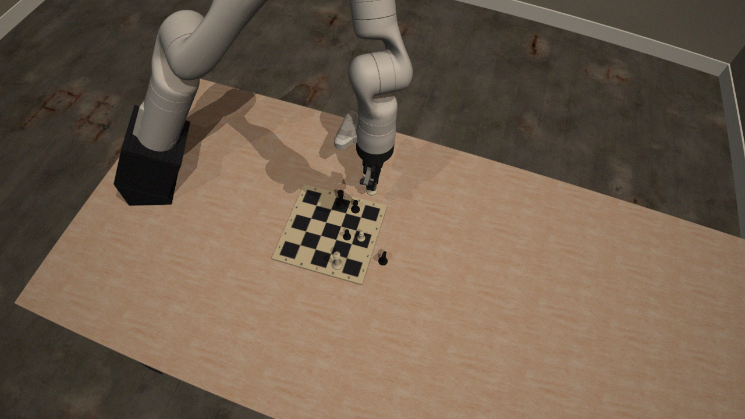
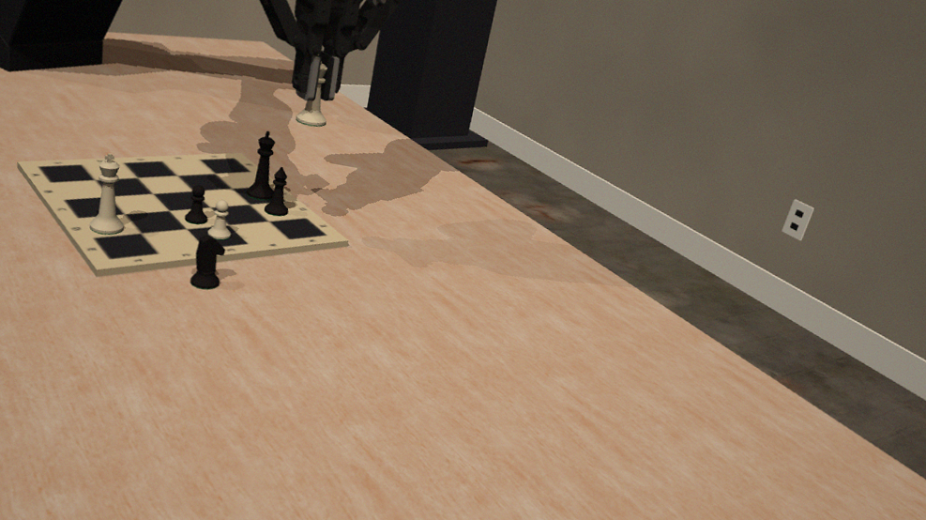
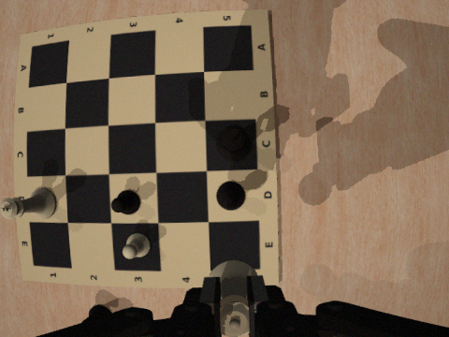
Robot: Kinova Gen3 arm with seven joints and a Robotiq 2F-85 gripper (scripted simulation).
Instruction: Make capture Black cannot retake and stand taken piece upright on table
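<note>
Right now my hand is 1 cm above the white queen. The rest, counted from my hand: black pawn 4 cm behind, 8 cm to the right, 13 cm below; white pawn 7 cm to the right, 13 cm below; black king 8 cm behind, 1 cm to the left, 11 cm below.
</note>
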